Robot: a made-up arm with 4 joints.
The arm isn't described. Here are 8 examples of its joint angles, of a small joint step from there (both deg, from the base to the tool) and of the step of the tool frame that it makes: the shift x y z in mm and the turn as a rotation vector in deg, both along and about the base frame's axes.
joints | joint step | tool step
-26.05 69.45 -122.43 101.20 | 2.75 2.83 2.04 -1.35 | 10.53 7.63 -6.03 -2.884 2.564 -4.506
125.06 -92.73 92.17 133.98 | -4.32 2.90 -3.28 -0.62 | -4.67 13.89 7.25 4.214 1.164 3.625
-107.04 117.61 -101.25 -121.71 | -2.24 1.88 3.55 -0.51 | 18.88 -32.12 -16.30 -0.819 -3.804 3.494
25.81 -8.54 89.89 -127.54 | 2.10 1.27 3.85 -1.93 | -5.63 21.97 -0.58 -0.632 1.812 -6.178
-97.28 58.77 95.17 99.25 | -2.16 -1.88 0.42 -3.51 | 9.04 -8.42 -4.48 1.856 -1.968 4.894
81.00 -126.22 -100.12 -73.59 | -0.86 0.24 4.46 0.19 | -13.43 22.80 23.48 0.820 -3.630 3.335
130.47 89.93 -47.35 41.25 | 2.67 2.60 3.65 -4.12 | -1.47 3.41 -5.63 2.259 2.959 -5.530
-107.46 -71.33 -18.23 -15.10 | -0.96 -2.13 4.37 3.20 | 29.63 -7.17 -0.05 -2.101 3.415 -1.205
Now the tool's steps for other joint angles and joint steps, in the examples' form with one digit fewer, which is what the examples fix.
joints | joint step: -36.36 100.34 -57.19 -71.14 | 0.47 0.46 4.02 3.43
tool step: 3.9 -20.5 -14.5 -4.20 -0.07 3.04
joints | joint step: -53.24 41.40 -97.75 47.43 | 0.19 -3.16 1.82 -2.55
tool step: 10.2 16.4 0.0 2.75 -1.09 -3.21
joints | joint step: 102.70 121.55 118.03 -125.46 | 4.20 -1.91 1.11 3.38
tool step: -11.0 -2.1 12.1 -2.78 3.29 -6.19
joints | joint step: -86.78 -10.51 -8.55 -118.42 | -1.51 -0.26 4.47 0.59
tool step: 13.7 -11.7 0.0 -0.29 0.77 -2.90
